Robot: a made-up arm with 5 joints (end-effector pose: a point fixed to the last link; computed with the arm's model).
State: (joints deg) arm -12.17 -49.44 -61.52 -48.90 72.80
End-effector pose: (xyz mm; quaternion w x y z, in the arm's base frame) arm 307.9 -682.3 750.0 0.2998 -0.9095 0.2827 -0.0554
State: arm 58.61 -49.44 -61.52 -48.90 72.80
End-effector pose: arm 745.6 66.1 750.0 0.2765 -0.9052 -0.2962 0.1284
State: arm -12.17 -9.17 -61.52 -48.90 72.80
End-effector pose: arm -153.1 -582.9 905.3 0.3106 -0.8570 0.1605 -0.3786
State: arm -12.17 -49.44 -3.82 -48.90 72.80
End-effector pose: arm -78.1 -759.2 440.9 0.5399 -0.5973 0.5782 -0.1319
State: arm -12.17 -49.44 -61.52 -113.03 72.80
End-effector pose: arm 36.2 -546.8 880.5 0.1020 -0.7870 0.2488 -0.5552
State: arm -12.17 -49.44 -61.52 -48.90 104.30
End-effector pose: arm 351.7 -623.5 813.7 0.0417 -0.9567 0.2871 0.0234
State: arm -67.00 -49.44 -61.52 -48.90 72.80
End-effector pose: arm -380.4 -644.7 750.0 0.2406 -0.6772 0.6697 -0.1872
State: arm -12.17 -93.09 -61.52 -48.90 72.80
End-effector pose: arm 568.5 -738.5 284.6 0.2468 -0.8409 0.3757 0.3012
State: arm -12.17 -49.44 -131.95 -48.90 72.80
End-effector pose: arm 492.3 -115.9 802.1 0.0865 0.9811 0.1641 -0.0543
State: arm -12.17 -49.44 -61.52 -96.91 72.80
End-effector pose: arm 108.2 -596.1 879.7 0.1573 -0.8433 0.2654 -0.4401
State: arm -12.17 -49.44 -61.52 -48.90 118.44
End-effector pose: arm 375.5 -589.1 827.4 0.0764 0.9545 -0.2821 -0.0586
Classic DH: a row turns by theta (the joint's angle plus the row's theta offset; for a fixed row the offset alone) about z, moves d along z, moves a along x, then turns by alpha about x. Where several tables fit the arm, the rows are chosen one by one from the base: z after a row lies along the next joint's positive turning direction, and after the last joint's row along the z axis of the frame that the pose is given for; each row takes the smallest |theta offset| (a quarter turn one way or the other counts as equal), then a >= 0, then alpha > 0; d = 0 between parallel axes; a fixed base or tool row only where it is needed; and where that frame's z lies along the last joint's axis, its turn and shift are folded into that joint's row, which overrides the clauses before.
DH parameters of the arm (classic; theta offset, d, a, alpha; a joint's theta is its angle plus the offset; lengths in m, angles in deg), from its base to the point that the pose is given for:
joint 1: 0 0.1845 -0.0029 90
joint 2: 90 0.249 0.3281 90
joint 3: 90 -0.1578 0.1915 90
joint 4: 0 -0.0173 0.0501 90
joint 5: 0 -0.2468 -0.0657 -90
tool (fixed): 90 -0.1664 0 0

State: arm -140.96 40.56 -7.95 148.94 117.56
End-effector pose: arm 233.1 342.1 257.5 0.3604 -0.8751 0.1309 0.2953
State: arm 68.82 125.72 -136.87 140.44 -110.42
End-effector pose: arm 89.6 -65.9 -328.1 0.8724 0.3174 0.2952 0.2258
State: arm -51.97 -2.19 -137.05 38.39 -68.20
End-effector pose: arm -264.1 -161.1 484.6 0.6676 -0.3340 0.5362 -0.3940
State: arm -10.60 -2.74 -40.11 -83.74 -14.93
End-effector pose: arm -179.3 -660.5 669.9 0.6765 -0.2025 -0.2734 -0.6532
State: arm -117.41 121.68 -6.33 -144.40 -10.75
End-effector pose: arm -565.8 293.6 -203.9 0.3701 -0.1433 0.8819 0.2546
